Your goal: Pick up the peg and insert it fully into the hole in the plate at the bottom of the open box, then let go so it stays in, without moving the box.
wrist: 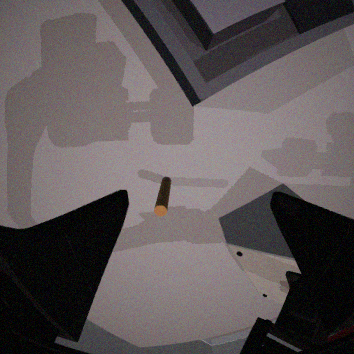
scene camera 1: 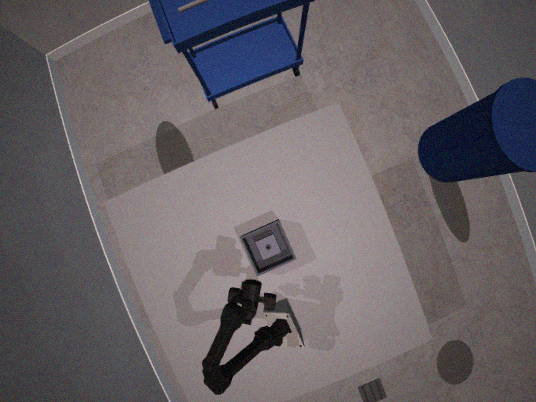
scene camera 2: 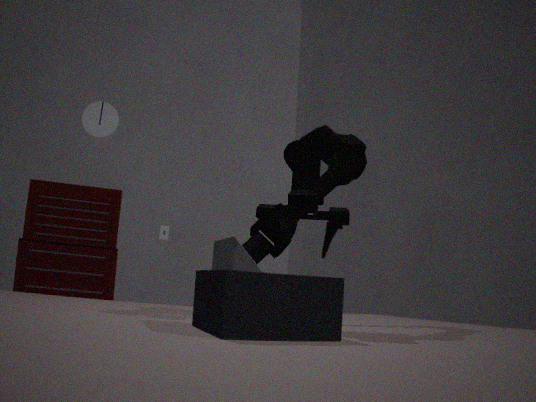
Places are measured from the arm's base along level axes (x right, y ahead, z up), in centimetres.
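Pixels of known places: gripper, fingertip midpoint: [wrist: 201, 198] [scene camera 2: 300, 256]; arm's base, link origin: [scene camera 1: 284, 325] [scene camera 2: 243, 259].
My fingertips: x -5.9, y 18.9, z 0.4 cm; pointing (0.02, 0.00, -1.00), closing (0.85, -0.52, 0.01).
For each thing: its middle in the pictures, then the offset to it from my fingertips.
- peg, body centre: [wrist: 163, 193] dx -5.5, dy -2.6, dz -10.2 cm
- open dark grey box, body centre: [scene camera 2: 263, 304] [scene camera 1: 268, 246] dx +12.5, dy +14.3, dz -9.3 cm
The peg [wrist: 164, 194] stands upright on the table in the wrist view, dark-sided with an orange top end. It does not show in either scene view. My gripper [scene camera 1: 251, 297] [scene camera 2: 300, 255] [wrist: 201, 198] is open and empty, above the table beside the box. In the wrist view the peg appears between the fingers, nearer the left one; the fingertips are above it, not touching. The open dark grey box [scene camera 1: 276, 264] [scene camera 2: 270, 307] [wrist: 240, 74] sits upright. Its light plate [scene camera 1: 263, 242] [wrist: 235, 15] has a round hole [scene camera 1: 268, 246], which is outside the wrist view.
A grey wedge-shaped block [scene camera 1: 281, 305] [scene camera 2: 230, 255] [wrist: 255, 220] with a pale, holed face stands beside the arm's base, right of the peg in the wrist view. A blue cart [scene camera 1: 250, 89], a blue cylinder [scene camera 1: 465, 135] and a red cabinet [scene camera 2: 70, 240] are farther off.
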